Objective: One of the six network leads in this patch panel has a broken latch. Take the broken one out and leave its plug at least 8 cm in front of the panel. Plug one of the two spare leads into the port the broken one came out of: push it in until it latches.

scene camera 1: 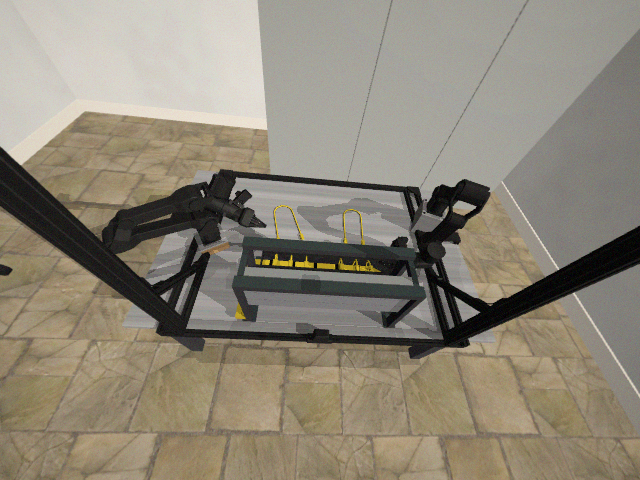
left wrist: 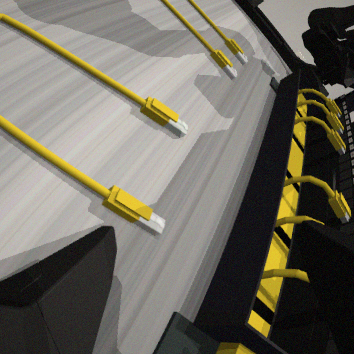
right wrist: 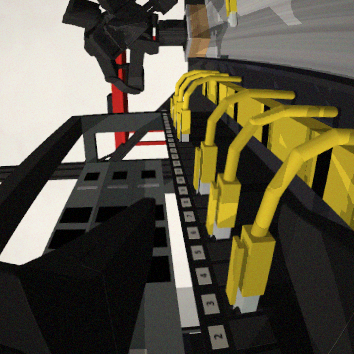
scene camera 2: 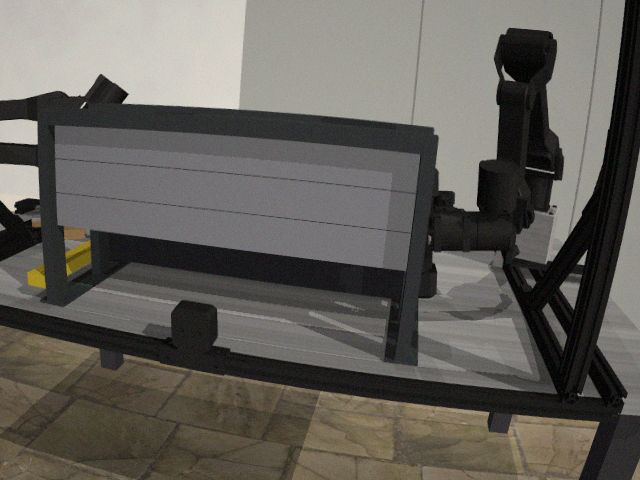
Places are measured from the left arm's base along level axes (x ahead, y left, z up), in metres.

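Where they show: left gripper, fingertip midpoint: (scene camera 1: 263, 225) (left wrist: 209, 236) (right wrist: 161, 10); right gripper, fingertip midpoint: (scene camera 1: 371, 261) (left wrist: 332, 91) (right wrist: 219, 212); left arm's base at its link origin: (scene camera 1: 210, 236) (right wrist: 184, 32); right arm's base at its link origin: (scene camera 1: 434, 209).
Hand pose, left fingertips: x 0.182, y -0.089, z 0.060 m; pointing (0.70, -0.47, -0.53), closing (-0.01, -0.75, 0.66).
Each offset is from my left fingertips to the top centre of the thing. "spot": to the spot under its first point.
The patch panel @[0.158 m up, 0.085 m ahead, 0.287 m right] (scene camera 1: 328, 250) (scene camera 2: 247, 190) stands across the table's middle, with several yellow leads (scene camera 1: 361, 266) plugged into its far face. In the right wrist view the nearest plug @[spot: 0.015 m down, 0.259 m ahead, 0.337 m right] (right wrist: 251, 267) sits by port labels 3 and 4 and the second plug @[spot: 0.017 m down, 0.216 m ahead, 0.311 m right] (right wrist: 226, 204) lies beyond it. Two spare U-shaped leads (scene camera 1: 286, 221) (scene camera 1: 353, 224) lie behind the panel; their plugs (left wrist: 133, 208) (left wrist: 161, 112) show in the left wrist view. My left gripper (scene camera 1: 258, 222) (left wrist: 209, 236) is open and empty, above the table beside the spare plugs. My right gripper (scene camera 1: 398, 248) (right wrist: 219, 212) is open at the panel's right end, with its fingers on either side of the nearest plugs and not gripping them.
A black frame (scene camera 1: 309, 337) rims the table, with a small camera block @[spot: 0.068 m down, 0.009 m back, 0.437 m right] (scene camera 2: 193, 326) (scene camera 1: 320, 333) on its front rail. A white box (scene camera 2: 537, 238) stands by the right arm's base. A numbered label strip @[spot: 0.001 m down, 0.213 m ahead, 0.334 m right] (right wrist: 197, 251) runs along the ports.
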